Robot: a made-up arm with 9 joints. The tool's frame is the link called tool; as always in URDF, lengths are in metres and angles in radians. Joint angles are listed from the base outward.
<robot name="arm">
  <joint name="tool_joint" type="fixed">
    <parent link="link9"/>
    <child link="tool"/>
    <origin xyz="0.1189 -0.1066 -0.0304" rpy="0 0 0"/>
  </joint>
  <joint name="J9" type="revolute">
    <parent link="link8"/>
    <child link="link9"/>
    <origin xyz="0.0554 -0.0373 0.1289" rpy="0 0 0"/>
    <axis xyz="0 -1 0"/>
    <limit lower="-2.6" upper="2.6"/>
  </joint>
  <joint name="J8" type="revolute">
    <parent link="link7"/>
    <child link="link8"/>
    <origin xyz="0.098 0.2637 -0.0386" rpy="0 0 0"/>
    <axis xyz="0 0 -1"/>
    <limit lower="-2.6" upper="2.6"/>
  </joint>
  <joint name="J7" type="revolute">
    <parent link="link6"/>
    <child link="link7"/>
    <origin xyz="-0.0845 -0.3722 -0.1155" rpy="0 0 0"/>
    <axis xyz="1 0 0"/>
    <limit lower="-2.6" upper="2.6"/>
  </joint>
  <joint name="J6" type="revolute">
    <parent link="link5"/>
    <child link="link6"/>
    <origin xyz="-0.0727 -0.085 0.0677" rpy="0 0 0"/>
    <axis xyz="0 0 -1"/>
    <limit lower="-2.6" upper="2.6"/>
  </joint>
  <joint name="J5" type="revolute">
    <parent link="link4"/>
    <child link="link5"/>
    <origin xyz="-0.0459 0.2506 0.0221" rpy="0 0 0"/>
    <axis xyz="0 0 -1"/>
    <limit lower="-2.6" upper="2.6"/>
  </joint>
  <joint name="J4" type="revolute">
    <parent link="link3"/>
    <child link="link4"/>
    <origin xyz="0.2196 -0.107 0.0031" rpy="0 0 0"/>
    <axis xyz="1 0 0"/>
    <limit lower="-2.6" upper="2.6"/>
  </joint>
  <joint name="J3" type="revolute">
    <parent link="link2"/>
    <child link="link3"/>
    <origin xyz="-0.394 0.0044 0.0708" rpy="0 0 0"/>
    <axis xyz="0 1 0"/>
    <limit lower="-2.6" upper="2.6"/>
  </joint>
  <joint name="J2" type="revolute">
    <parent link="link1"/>
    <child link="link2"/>
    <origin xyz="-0.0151 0.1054 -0.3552" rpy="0 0 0"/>
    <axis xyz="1 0 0"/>
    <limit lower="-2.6" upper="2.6"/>
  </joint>
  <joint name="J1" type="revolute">
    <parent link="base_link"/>
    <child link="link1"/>
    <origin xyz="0 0 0.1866" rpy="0 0 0"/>
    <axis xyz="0 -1 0"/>
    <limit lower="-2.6" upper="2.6"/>
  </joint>
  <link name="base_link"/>
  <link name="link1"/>
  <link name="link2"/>
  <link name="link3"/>
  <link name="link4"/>
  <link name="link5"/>
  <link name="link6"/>
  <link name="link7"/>
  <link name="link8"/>
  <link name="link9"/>
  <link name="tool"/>
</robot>
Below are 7 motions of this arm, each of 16 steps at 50 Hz.
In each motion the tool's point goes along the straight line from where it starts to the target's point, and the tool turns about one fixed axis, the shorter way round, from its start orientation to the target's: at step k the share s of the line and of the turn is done. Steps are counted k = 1, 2, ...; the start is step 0. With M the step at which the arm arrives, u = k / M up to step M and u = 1 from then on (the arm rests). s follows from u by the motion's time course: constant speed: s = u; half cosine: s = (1 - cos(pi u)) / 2; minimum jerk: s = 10 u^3 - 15 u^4 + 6 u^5.
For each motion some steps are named. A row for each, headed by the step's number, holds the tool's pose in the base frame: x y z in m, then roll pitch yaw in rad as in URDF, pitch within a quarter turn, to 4 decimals.
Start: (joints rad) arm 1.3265 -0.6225 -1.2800 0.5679 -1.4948 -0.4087 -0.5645 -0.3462 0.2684
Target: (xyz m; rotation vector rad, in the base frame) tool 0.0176 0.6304 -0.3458 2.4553 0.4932 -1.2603
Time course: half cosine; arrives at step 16
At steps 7, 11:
7: 0.0299 0.6160 -0.3447 2.6554 0.9234 0.2536
11: 0.0222 0.6251 -0.3454 2.8060 0.9513 0.2605

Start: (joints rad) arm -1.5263 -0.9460 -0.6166 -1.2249 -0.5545 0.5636 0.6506 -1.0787 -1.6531
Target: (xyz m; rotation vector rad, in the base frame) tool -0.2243 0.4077 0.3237 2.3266 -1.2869 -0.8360
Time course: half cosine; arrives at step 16
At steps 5, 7, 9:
5: -0.1643 0.3480 0.3738 2.5174 0.4183 -1.3695
7: -0.1782 0.3618 0.3622 2.5179 0.3980 -1.3108
9: -0.1932 0.3768 0.3496 2.5169 0.3760 -1.2478

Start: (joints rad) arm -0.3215 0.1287 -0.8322 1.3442 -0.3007 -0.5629 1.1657 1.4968 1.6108
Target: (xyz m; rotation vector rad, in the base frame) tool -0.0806 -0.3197 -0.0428 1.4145 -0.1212 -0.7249
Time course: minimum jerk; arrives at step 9
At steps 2, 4, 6, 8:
2: -0.0227 -0.2979 0.0181 1.4786 0.1654 -0.6128
4: -0.0428 -0.3054 -0.0030 1.4408 0.2269 -0.6027
6: -0.0674 -0.3147 -0.0290 1.3943 0.3029 -0.5933
8: -0.0799 -0.3194 -0.0420 1.3708 0.3414 -0.5900

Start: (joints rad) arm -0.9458 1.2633 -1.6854 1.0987 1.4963 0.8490 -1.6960 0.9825 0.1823
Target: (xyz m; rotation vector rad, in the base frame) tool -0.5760 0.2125 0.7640 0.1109 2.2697 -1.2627
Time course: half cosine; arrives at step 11
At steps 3, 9, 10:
3: -0.6330 0.2542 0.7519 -2.0642 0.7511 -2.9368
9: -0.5815 0.2165 0.7628 -2.0707 0.5338 -2.9327
10: -0.5774 0.2135 0.7637 -2.0712 0.5166 -2.9323

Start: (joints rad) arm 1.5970 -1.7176 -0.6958 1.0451 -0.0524 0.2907 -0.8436 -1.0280 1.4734
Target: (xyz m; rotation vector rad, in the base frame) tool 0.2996 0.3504 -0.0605 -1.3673 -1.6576 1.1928
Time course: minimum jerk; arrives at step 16
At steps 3, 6, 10, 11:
3: 0.4126 0.3689 -0.0175 -2.1725 0.4316 1.5766
6: 0.3857 0.3645 -0.0278 -2.1056 0.3464 1.6404
10: 0.3323 0.3558 -0.0481 -1.9940 0.1675 1.7456
11: 0.3210 0.3539 -0.0524 -1.9732 0.1283 1.7648

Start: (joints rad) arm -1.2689 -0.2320 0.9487 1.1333 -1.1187 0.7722 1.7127 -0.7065 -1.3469
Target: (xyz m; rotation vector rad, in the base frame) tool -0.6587 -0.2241 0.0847 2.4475 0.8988 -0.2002
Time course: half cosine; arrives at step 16
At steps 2, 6, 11, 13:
2: -0.6531 -0.2801 0.1663 2.5529 0.4880 0.3638
6: -0.6547 -0.2643 0.1433 2.5958 0.4417 0.4436
11: -0.6574 -0.2370 0.1036 2.6583 0.3549 0.5729
13: -0.6582 -0.2290 0.0918 2.6740 0.3280 0.6090

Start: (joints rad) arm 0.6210 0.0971 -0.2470 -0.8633 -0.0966 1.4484 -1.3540 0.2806 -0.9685
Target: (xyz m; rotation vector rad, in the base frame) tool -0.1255 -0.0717 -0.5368 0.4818 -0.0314 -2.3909
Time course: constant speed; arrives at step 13
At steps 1, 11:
1: -0.2366 -0.0777 -0.5392 -0.1318 0.2453 -2.5734
11: -0.1440 -0.0727 -0.5372 0.1093 0.3273 -2.4301

